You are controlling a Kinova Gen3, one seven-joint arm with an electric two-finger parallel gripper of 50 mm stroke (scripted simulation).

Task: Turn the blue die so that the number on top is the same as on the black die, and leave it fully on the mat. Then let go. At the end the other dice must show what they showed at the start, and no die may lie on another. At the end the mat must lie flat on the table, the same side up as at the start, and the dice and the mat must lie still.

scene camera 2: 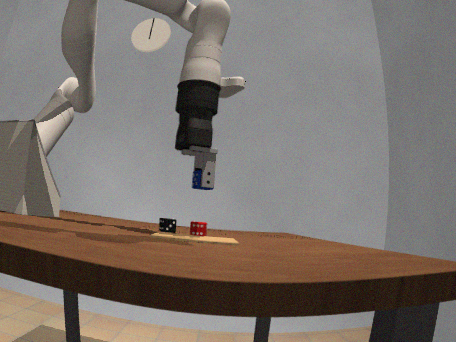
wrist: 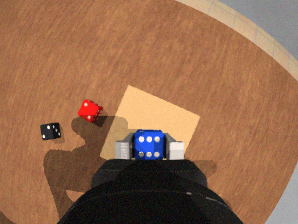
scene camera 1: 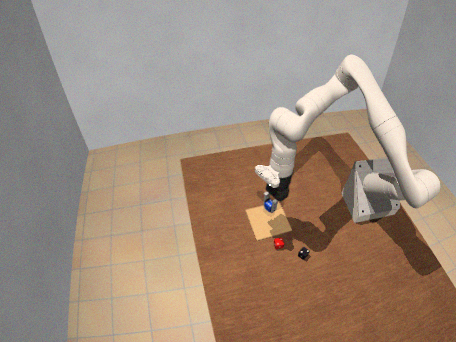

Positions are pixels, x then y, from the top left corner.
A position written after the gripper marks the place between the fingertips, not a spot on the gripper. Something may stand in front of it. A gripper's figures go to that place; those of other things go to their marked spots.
The gripper [wrist: 149, 141]: 0.18 m from the lens. A blue die [wrist: 149, 143]: 0.15 m from the lens. A tan mat [wrist: 138, 110] is 0.27 m from the lens. The marked spots on the blue die and the tan mat are 0.12 m apart.
